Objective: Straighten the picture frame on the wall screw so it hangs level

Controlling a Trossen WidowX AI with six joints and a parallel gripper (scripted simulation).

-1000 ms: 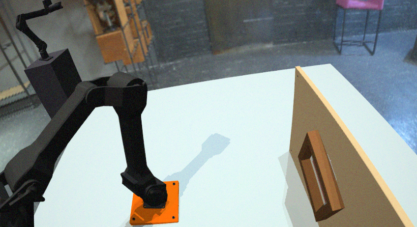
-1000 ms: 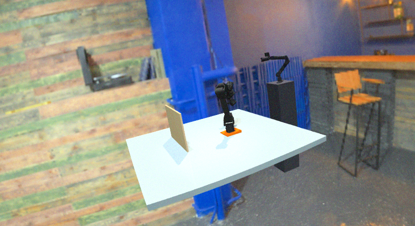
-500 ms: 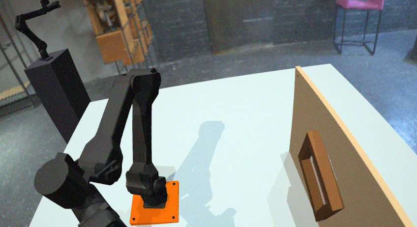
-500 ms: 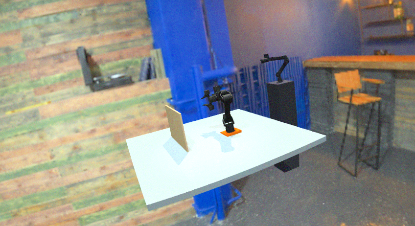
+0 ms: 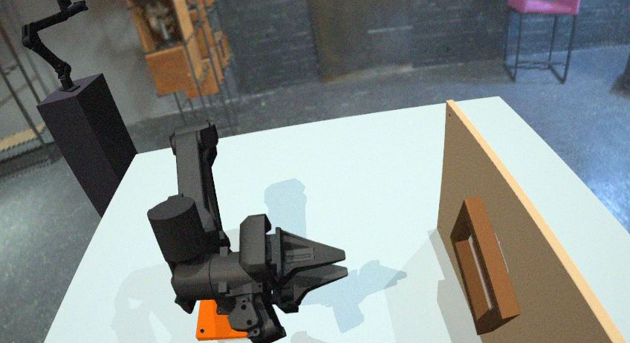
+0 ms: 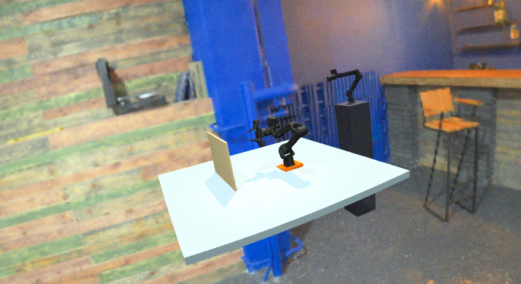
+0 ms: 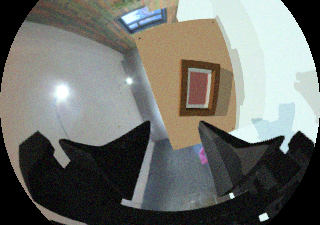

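Now: gripper tip 20 cm short of the brown picture frame, 9 cm above it and 3 cm to the right of it. Round my gripper tip: tan wall board (21 cm ahead, 10 cm below, 3 cm to the left).
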